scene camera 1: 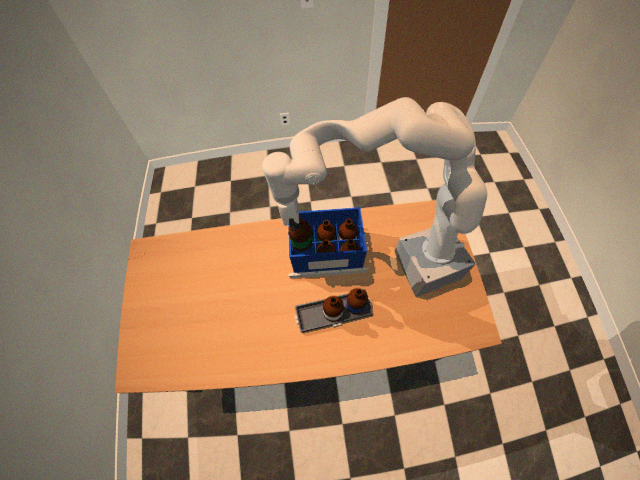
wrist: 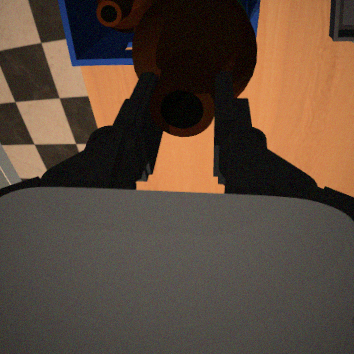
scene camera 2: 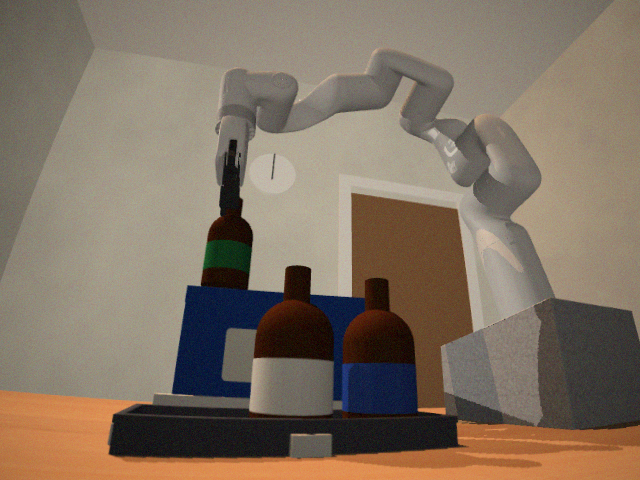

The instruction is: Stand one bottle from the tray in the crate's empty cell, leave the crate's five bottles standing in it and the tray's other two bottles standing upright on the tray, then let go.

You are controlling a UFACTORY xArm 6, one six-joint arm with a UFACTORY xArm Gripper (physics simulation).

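Places are measured from the arm's base along level axes (x ahead, y left, z up), in centimetres.
Where they show: gripper, fingertip midpoint: (scene camera 1: pixel 295 223) (wrist: pixel 187 98) (scene camera 2: pixel 229 212); arm's base, origin of the base link: (scene camera 1: pixel 438 250) (scene camera 2: pixel 535 330).
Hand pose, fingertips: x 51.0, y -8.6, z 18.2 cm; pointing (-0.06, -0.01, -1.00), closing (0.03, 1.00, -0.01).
Each offset is from my fingertips to the top centre of the thing. Level surfaces: height alone.
My gripper (scene camera 1: pixel 293 222) (scene camera 2: pixel 231 206) (wrist: pixel 187 98) is shut on the neck of the green-labelled bottle {dx -0.8, dy -0.1, dz +2.6 cm} (scene camera 1: pixel 301 239) (scene camera 2: pixel 227 255) (wrist: pixel 200 45). This brown bottle is roughly upright over the left end of the blue crate {dx -10.2, dy -3.8, dz -14.2 cm} (scene camera 1: pixel 300 265) (scene camera 2: pixel 199 341) (wrist: pixel 102 62), mostly above the rim in scene camera 2. The crate's front wall hides its base, and it hides much of the left cells. Several brown bottles stand in the crate's other columns. The white-labelled bottle {dx -8.8, dy +21.8, dz -15.8 cm} (scene camera 1: pixel 332 308) (scene camera 2: pixel 292 384) and blue-labelled bottle {dx -17.8, dy +20.3, dz -15.8 cm} (scene camera 1: pixel 357 299) (scene camera 2: pixel 379 387) stand upright on the dark tray {dx -9.0, dy +21.5, dz -29.2 cm} (scene camera 1: pixel 310 316) (scene camera 2: pixel 206 434).
The crate's bottles include a back middle one {dx -10.9, dy -8.0, dz -15.5 cm} (scene camera 1: pixel 326 230) and a back right one {dx -19.3, dy -7.2, dz -15.5 cm} (scene camera 1: pixel 348 228). The robot's grey base block (scene camera 1: pixel 439 279) (scene camera 2: pixel 589 361) stands right of the crate on the wooden table {dz -31.8 cm} (scene camera 1: pixel 206 310). The tray lies in front of the crate.
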